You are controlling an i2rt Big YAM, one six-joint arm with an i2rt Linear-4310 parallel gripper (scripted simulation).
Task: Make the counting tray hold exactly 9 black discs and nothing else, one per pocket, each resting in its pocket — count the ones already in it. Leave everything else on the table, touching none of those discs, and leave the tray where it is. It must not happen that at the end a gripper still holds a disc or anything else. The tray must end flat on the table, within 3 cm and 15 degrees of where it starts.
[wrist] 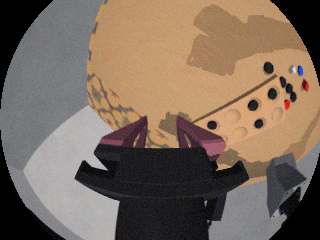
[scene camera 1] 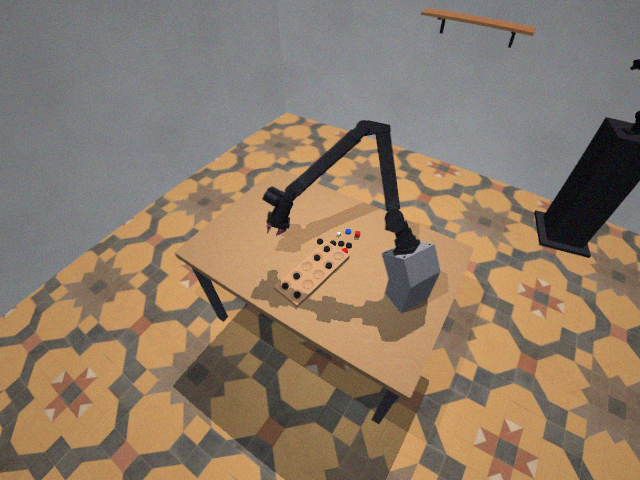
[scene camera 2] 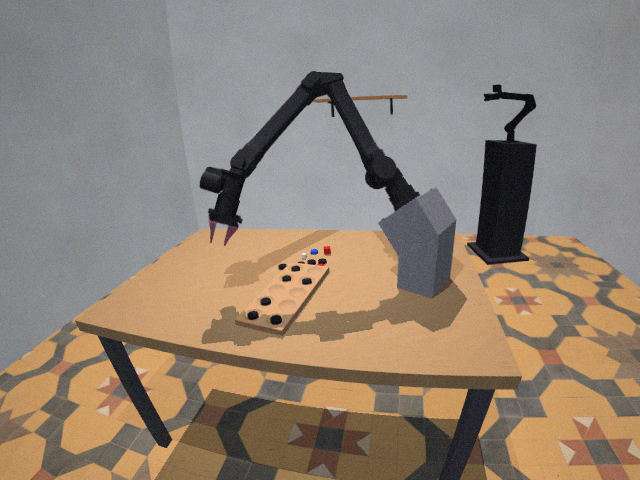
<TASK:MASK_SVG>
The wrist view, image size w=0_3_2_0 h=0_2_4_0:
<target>my gripper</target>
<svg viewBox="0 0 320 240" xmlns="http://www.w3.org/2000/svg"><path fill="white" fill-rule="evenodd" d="M82 161L74 179L101 195L120 201L115 240L209 240L204 201L221 196L250 179L242 161L238 161L231 168L217 170L216 160L226 148L224 139L185 120L181 116L177 116L176 121L179 148L145 148L148 121L147 116L144 116L136 122L101 138L94 151L94 155L107 170L91 167L85 160Z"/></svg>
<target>wooden counting tray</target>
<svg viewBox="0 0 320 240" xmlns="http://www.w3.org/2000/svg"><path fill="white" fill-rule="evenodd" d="M279 77L277 75L272 76L247 93L191 123L223 137L226 145L245 140L279 124L286 119L284 96ZM208 122L215 121L217 123L217 128L214 130L208 129ZM258 119L261 119L264 123L263 127L260 129L257 129L254 125L255 121ZM251 100L256 100L259 104L256 111L250 111L248 108L248 103ZM271 88L277 91L275 100L270 100L268 97L268 91Z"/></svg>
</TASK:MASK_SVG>
